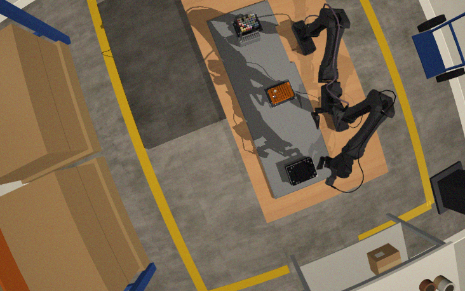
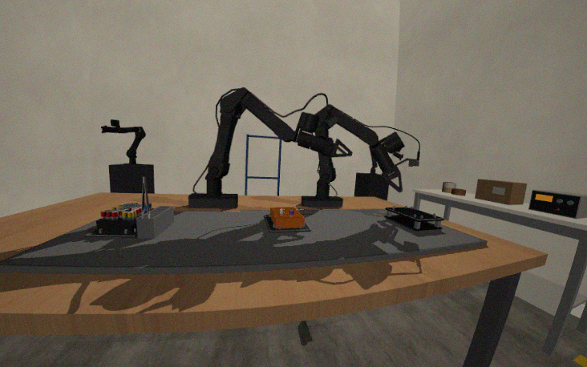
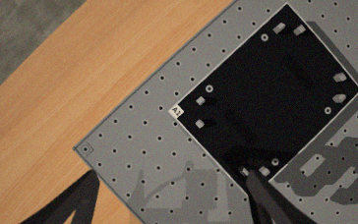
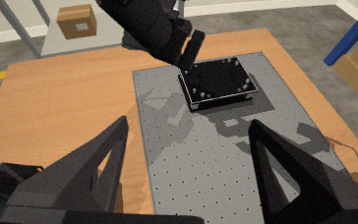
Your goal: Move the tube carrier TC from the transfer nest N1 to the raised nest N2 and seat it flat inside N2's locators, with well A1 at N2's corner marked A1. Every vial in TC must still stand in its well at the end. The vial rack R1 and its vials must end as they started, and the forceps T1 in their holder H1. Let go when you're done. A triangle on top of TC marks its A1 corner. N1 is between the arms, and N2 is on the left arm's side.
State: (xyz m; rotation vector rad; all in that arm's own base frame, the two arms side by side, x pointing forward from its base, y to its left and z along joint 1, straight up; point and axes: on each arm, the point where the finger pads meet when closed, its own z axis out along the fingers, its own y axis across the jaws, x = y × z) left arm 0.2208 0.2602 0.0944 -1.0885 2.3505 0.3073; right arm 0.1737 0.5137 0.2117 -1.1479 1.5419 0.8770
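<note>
My left gripper is now 30 mm short of the orange tube carrier TC, 490 mm to the left of it and 90 mm above it. From my left hand the other things lie so: black raised nest N2 (110 mm ahead, 30 mm to the right, 80 mm below); dark transfer nest N1 (30 mm ahead, 490 mm to the right, 110 mm below); grey holder H1 (70 mm ahead, 860 mm to the right, 100 mm below).
</note>
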